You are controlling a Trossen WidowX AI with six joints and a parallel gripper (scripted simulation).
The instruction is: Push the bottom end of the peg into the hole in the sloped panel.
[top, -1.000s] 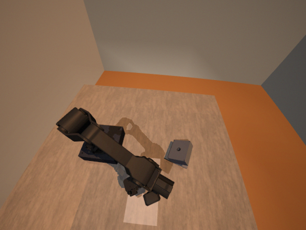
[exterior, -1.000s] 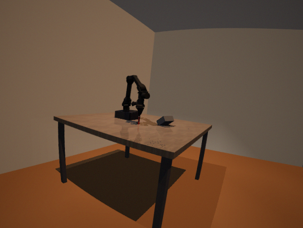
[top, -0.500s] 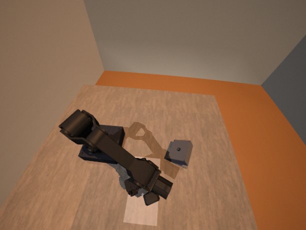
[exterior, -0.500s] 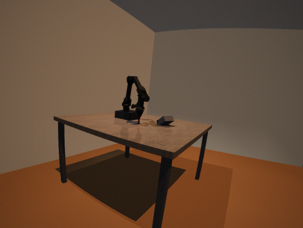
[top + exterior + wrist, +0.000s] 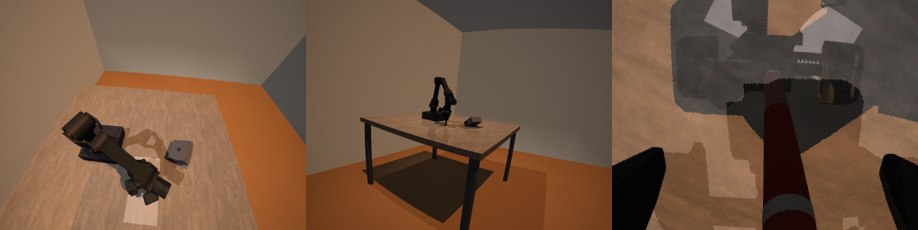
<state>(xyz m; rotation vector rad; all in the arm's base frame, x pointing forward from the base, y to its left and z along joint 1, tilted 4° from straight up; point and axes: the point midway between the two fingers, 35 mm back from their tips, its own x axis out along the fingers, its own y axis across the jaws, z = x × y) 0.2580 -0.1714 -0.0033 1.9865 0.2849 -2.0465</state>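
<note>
My gripper tip is 20 mm below the round peg. The rest, counted from my gripper tip: grey sloped panel (210 mm ahead, 160 mm to the left, 10 mm above).
</note>
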